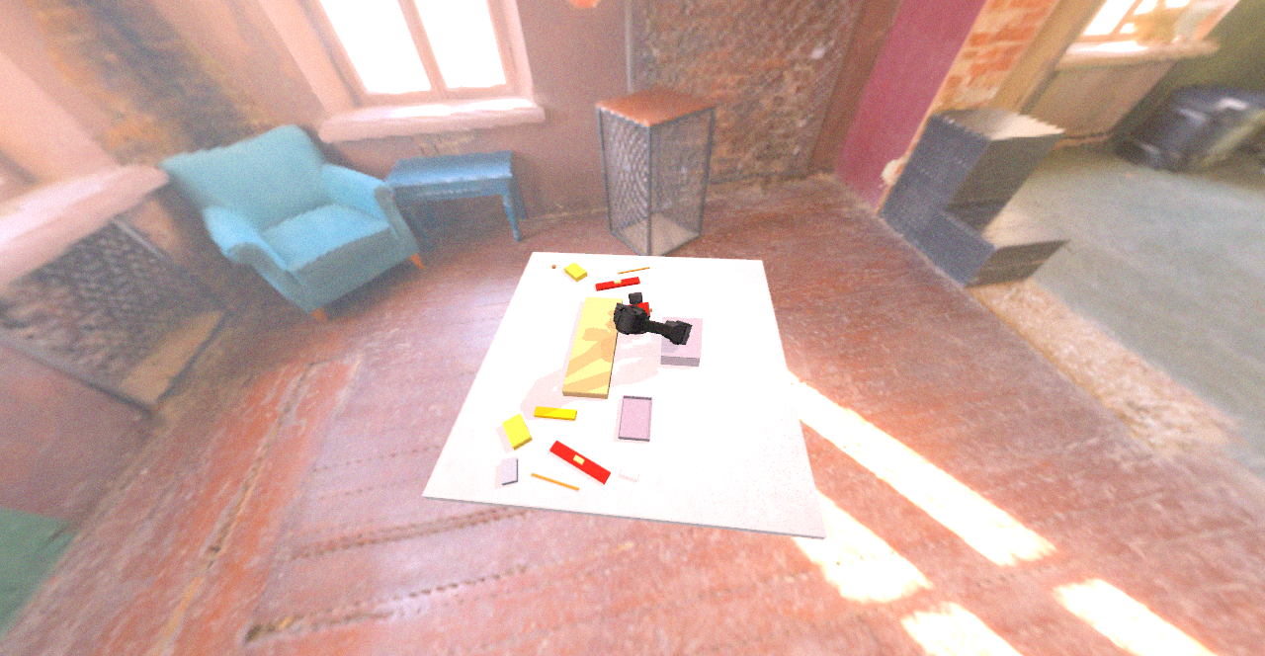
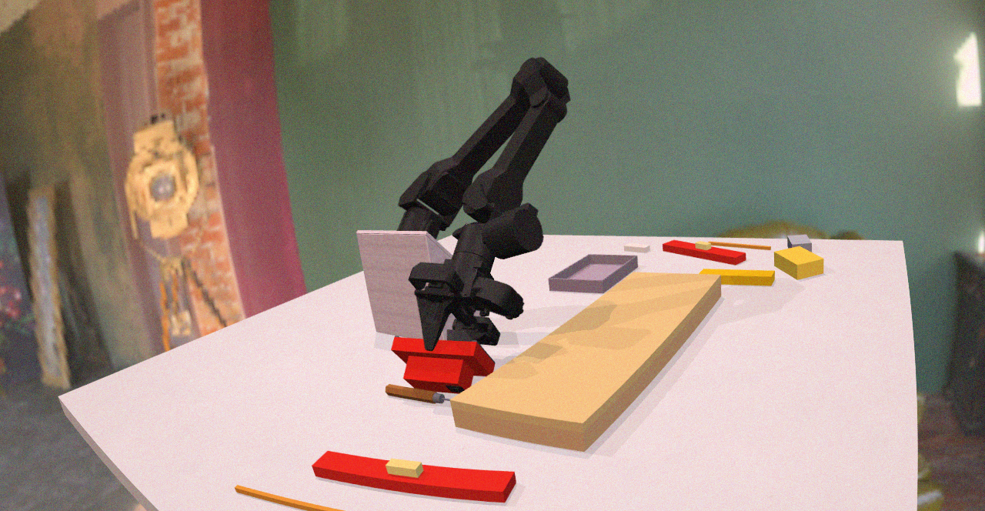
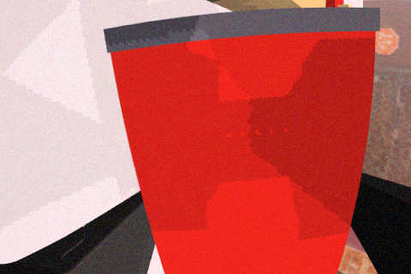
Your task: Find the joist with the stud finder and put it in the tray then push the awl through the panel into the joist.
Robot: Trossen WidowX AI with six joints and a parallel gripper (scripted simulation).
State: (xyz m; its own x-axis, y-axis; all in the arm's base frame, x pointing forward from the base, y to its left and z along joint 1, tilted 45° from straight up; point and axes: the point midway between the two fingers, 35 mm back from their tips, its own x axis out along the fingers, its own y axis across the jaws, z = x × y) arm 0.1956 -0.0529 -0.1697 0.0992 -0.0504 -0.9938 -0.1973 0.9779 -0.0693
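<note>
My gripper tip is now 4 cm short of the square light, 3 cm above it and 2 cm to the left of it. The rest, counted from my gripper tip: awl: 4 cm to the right, 4 cm below, 1 cm ahead; then red stud finder: 2 cm below, 2 cm ahead, 1 cm to the right; then grey tray: 51 cm to the left, 5 cm behind, 3 cm below.
</note>
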